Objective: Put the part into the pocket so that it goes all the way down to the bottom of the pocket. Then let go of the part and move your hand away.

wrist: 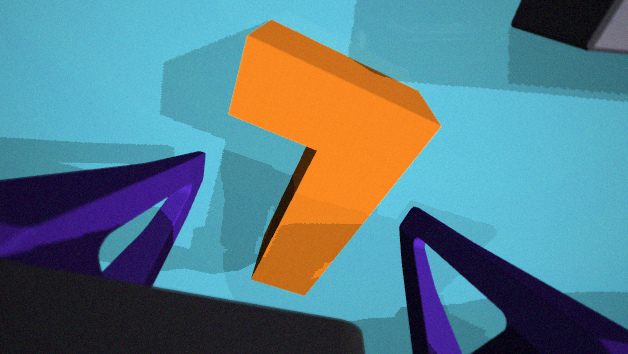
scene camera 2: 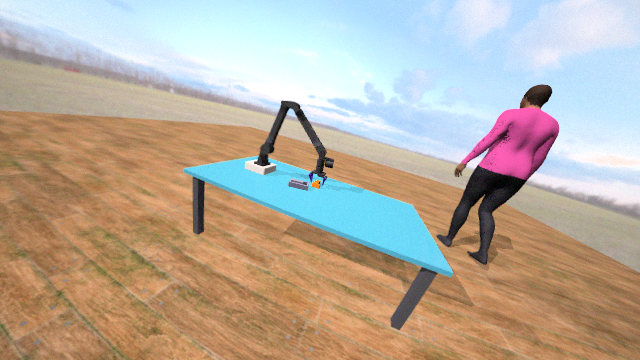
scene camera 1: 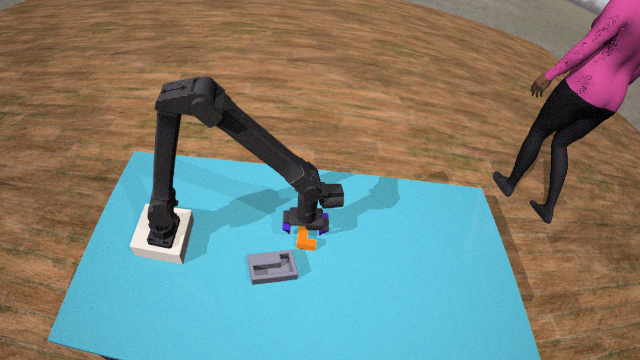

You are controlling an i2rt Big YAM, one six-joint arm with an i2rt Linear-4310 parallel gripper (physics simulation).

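Places are measured from the arm's base along level axes (x left, y back, z up), in centimetres.
Pixels of known places: gripper, fingertip midpoint: [wrist: 311, 192] [scene camera 2: 316, 183] [scene camera 1: 304, 233]; arm's base, origin of the base link: [scene camera 2: 262, 164] [scene camera 1: 164, 231].
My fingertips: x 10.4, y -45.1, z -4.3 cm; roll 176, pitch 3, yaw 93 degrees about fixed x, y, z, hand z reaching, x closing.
Ahead of a thing's pixels: the offset from my fingertips to its top centre. Level surfaces: height alone.
The orange L-shaped part @[dz +1.6, dx +0.0, dy -0.9 cm] [scene camera 1: 306, 243] [scene camera 2: 316, 184] [wrist: 345, 140] lies on the blue table, apart from the grey pocket block. My gripper [scene camera 1: 305, 231] [scene camera 2: 318, 182] [wrist: 311, 192] is open and empty, low over the part. In the wrist view the part's long leg reaches between the two purple fingers, with a gap on each side, and its short leg lies beyond the fingertips. The grey block @[dz +2.3, dx -14.6, dy +9.2 cm] [scene camera 1: 260, 259] [scene camera 2: 298, 185] [wrist: 613, 35] with the L-shaped pocket sits in front of and left of the part in the first scene view. A corner of it shows at the wrist view's top right.
The arm stands on a white base block [scene camera 1: 156, 254] [scene camera 2: 261, 168] at the left of the blue table @[dz -1.4 cm] [scene camera 1: 400, 300] [scene camera 2: 350, 220]. A person [scene camera 1: 600, 75] [scene camera 2: 522, 142] in a pink top stands on the wooden floor beyond the table's right end.
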